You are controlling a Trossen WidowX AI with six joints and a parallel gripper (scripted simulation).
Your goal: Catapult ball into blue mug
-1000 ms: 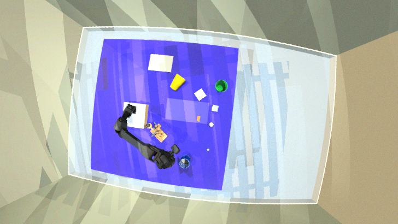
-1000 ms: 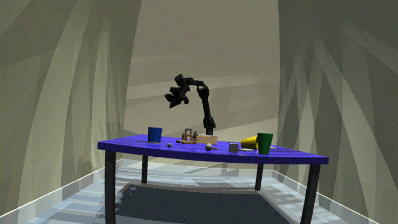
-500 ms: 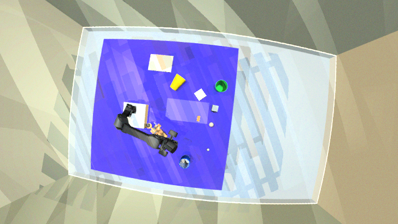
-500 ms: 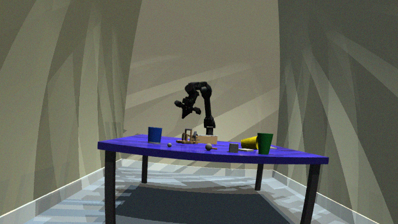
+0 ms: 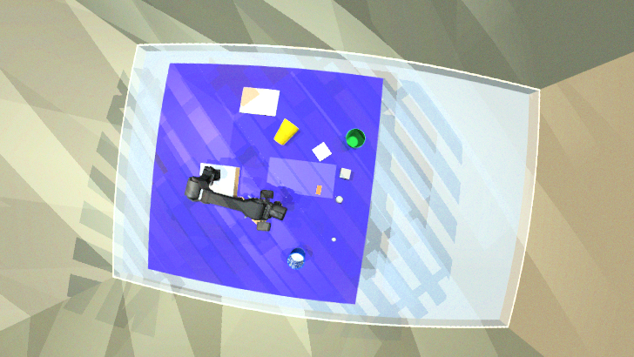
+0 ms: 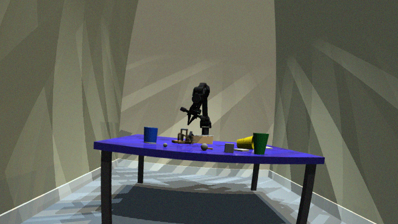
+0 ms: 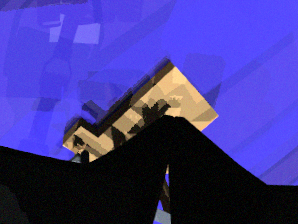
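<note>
Now: the black ball 18 cm behind my gripper tip, 4 cm to the left of it and 7 cm below it. Round my gripper tip: wooden catapult: 12 cm behind, 1 cm to the left, 8 cm below; then orange block: 24 cm ahead, 13 cm to the left, 13 cm below; then catapult frame: 11 cm behind, 2 cm to the right, 5 cm below.
</note>
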